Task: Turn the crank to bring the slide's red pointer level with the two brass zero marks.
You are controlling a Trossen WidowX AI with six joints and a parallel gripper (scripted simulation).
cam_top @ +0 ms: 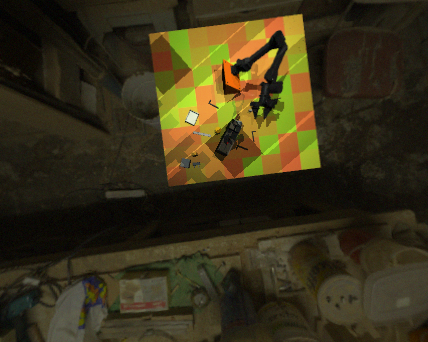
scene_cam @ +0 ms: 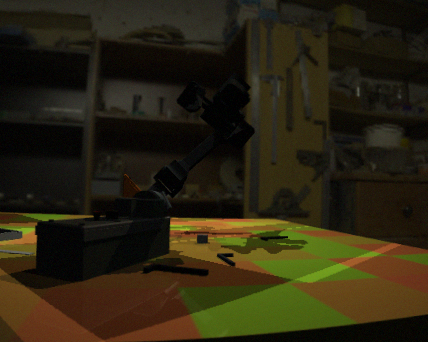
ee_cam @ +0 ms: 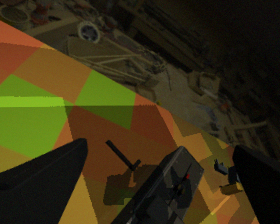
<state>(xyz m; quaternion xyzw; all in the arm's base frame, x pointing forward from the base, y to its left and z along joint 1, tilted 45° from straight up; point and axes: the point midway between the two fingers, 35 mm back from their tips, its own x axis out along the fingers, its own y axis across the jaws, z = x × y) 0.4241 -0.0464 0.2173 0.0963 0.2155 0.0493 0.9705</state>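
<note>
My gripper tip is now 20 cm above the brown crank handle, 12 cm to the left of it and 9 cm past it. Round my gripper tip: yellow disc (28 cm to the right, 26 cm below, 2 cm behind); red pointer (22 cm to the right, 19 cm below, 11 cm ahead); small cube (26 cm below, 16 cm behind, 1 cm to the left).
</note>
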